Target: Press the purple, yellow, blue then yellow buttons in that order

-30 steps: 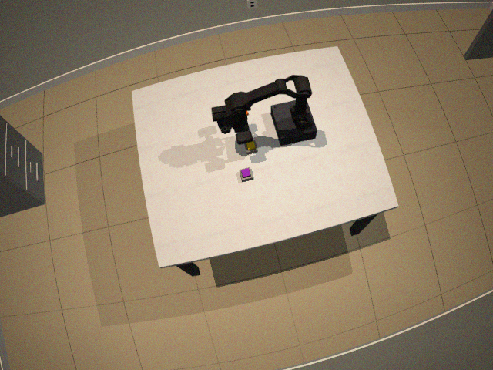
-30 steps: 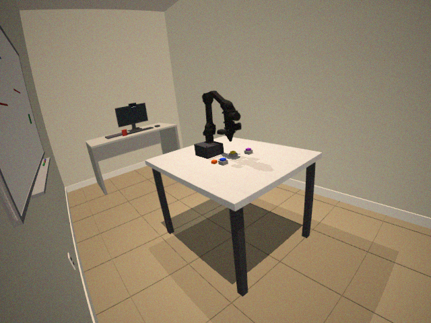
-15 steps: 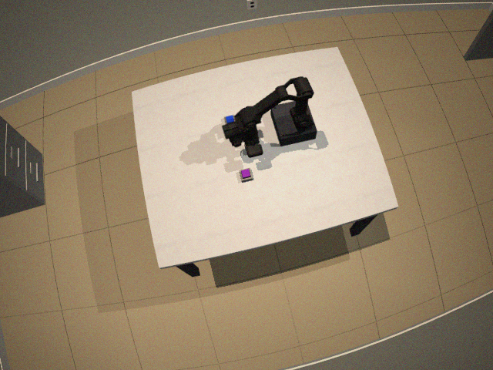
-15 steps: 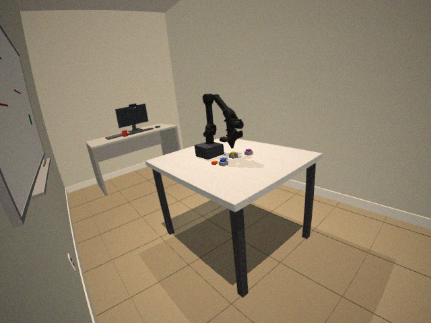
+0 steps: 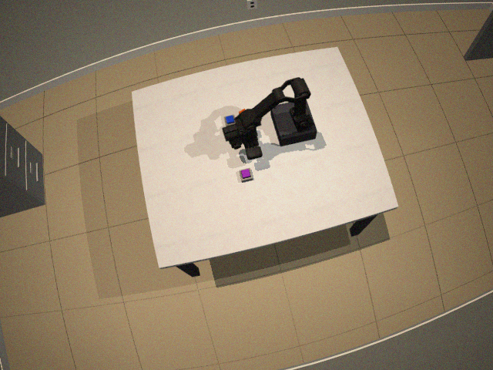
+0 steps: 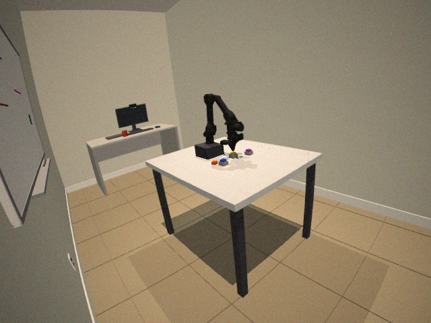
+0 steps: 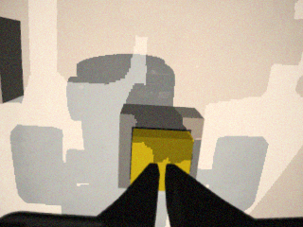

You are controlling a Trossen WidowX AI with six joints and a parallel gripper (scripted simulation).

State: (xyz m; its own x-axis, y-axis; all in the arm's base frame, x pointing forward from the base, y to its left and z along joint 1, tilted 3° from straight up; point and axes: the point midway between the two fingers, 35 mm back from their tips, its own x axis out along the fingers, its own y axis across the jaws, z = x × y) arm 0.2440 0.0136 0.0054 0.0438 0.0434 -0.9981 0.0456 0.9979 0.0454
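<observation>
Right now the yellow button is 20 mm below my gripper tip. From my gripper tip the other things lie so: orange block 20 mm behind, 180 mm to the right, 40 mm below; then purple button 50 mm ahead, 110 mm to the left, 20 mm below; then blue button 50 mm ahead, 150 mm to the right, 20 mm below.
</observation>
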